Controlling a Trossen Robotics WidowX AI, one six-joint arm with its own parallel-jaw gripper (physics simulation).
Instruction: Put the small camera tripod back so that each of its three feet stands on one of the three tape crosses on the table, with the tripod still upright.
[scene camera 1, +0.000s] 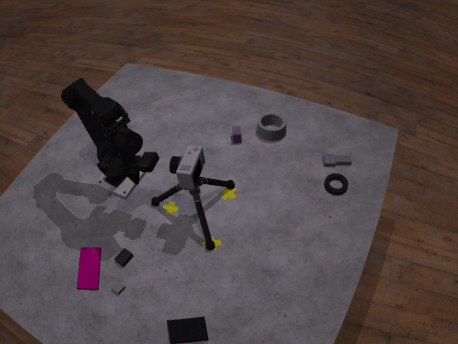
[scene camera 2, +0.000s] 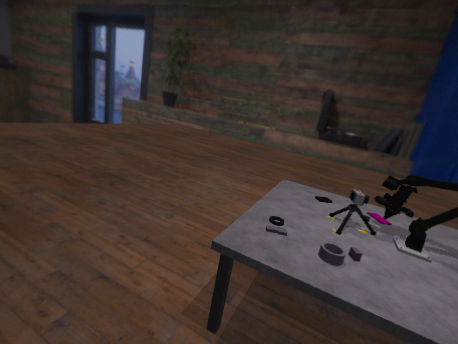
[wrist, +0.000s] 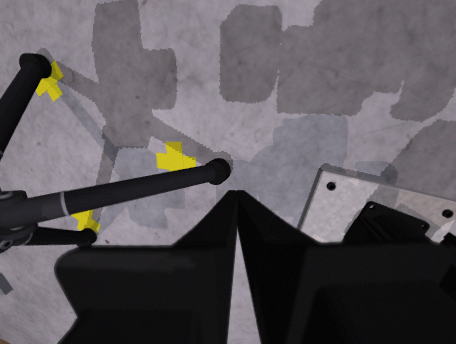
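Where they show: gripper, fingertip midpoint: (scene camera 1: 137, 183) (scene camera 2: 384, 218) (wrist: 236, 197); arm's base at its link origin: (scene camera 2: 413, 247) (wrist: 380, 237).
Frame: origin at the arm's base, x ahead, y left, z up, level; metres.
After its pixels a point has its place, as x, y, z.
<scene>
The black tripod (scene camera 1: 202, 217) {0.376, -0.012, 0.061} (scene camera 2: 354, 207) {0.312, 0.054, 0.120} (wrist: 135, 187) {0.235, 0.010, 0.059} stands upright on three spread legs, with a grey camera (scene camera 1: 190, 166) {0.336, 0.019, 0.210} (scene camera 2: 357, 197) {0.313, 0.095, 0.191} on top. Its foot nearest the arm base (scene camera 1: 155, 201) (wrist: 218, 171) is off its yellow cross (scene camera 1: 170, 207) {0.232, 0.010, -0.013} (wrist: 175, 156) {0.235, 0.001, -0.013}, on the base side. The front foot (scene camera 1: 210, 245) {0.422, -0.049, 0.005} (wrist: 35, 64) {0.408, -0.048, 0.004} overlaps the edge of the second cross (scene camera 1: 215, 242) (wrist: 49, 82) {0.410, -0.031, -0.012}. The third foot (scene camera 1: 230, 184) {0.349, 0.165, 0.009} (wrist: 87, 236) {0.332, 0.160, 0.003} is beside the third cross (scene camera 1: 229, 193) {0.355, 0.148, -0.012} (wrist: 86, 219) {0.349, 0.147, -0.013}, at its edge. My gripper (wrist: 236, 197) {0.157, -0.030, 0.090} is shut and empty, beside the nearest foot in the wrist view; contact cannot be told.
The pale arm base plate (wrist: 317, 200) {0.076, -0.013, 0.000} is right of the fingers. A magenta block (scene camera 1: 89, 268) {0.165, -0.324, -0.005}, small dark block (scene camera 1: 124, 257) {0.237, -0.224, 0.002}, small grey piece (scene camera 1: 118, 288) {0.289, -0.319, -0.001} and black slab (scene camera 1: 187, 330) {0.527, -0.312, 0.002} lie in front. A grey ring (scene camera 1: 271, 133) {0.351, 0.415, 0.023}, purple block (scene camera 1: 236, 135) {0.255, 0.346, 0.024}, grey bar (scene camera 1: 337, 160) {0.596, 0.438, 0.002} and black ring (scene camera 1: 326, 184) {0.605, 0.320, 0.002} lie beyond.
</scene>
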